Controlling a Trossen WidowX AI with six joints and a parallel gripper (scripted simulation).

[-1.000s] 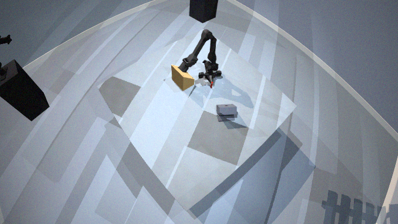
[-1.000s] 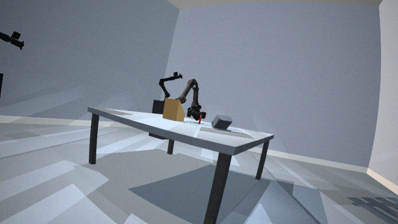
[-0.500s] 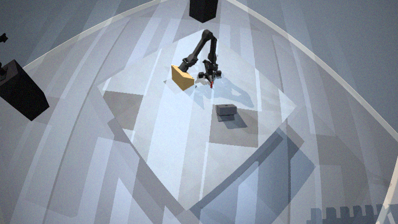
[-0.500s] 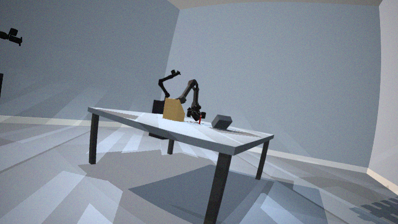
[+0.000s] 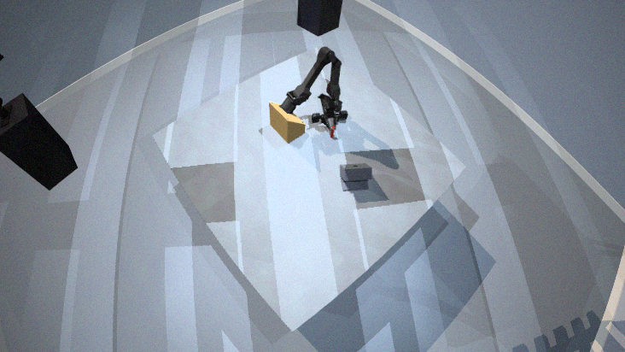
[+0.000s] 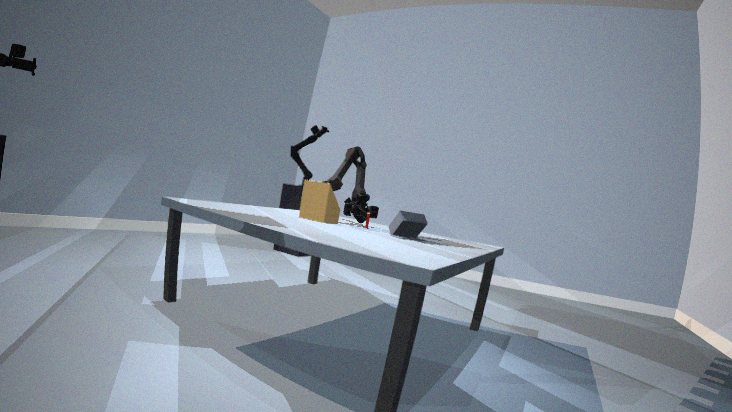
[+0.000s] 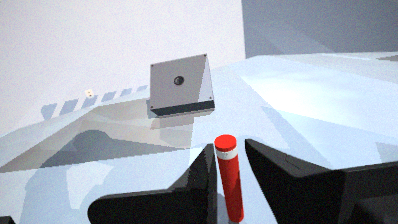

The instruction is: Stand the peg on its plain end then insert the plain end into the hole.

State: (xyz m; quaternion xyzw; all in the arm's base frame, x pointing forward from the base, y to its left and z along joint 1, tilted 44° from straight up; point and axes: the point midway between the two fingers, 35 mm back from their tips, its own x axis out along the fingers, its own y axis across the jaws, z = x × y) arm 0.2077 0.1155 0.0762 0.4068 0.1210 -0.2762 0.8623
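Right now my gripper tip is 1 cm above the red peg. Also, from my gripper tip: grey panel block 24 cm ahead, 10 cm to the right, 1 cm below.
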